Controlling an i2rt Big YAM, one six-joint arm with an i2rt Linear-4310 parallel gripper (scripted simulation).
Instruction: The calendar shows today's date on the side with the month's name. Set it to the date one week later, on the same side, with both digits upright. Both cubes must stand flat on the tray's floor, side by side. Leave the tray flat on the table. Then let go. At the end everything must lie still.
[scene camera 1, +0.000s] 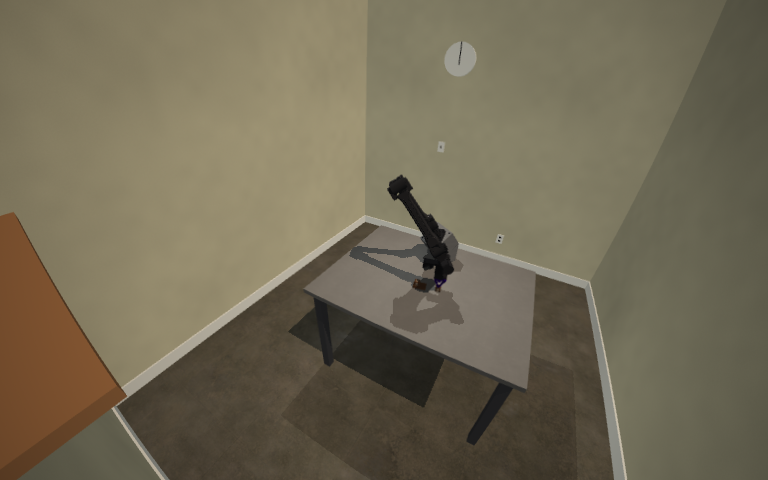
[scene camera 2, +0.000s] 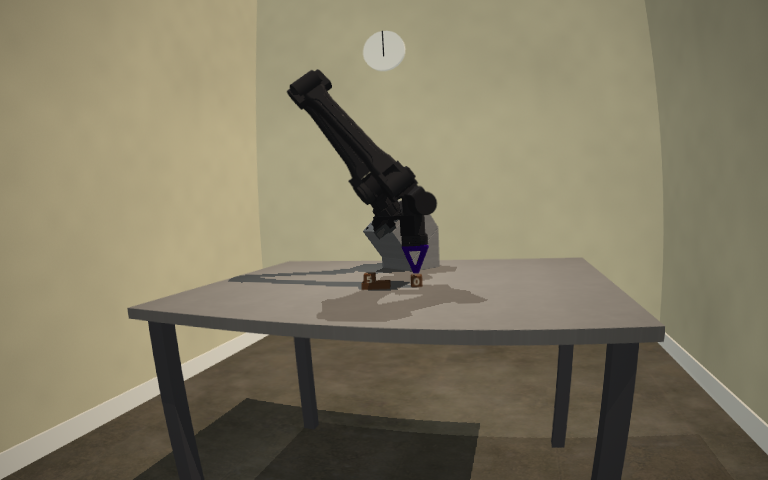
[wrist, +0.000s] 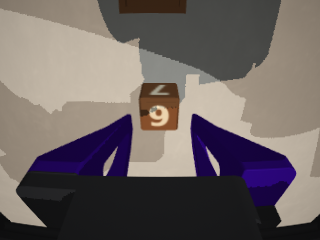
Labels:
My gripper (wrist: 161, 121): 13 cm from the lens. A brown digit cube (wrist: 158, 102): 13 cm from the lens.

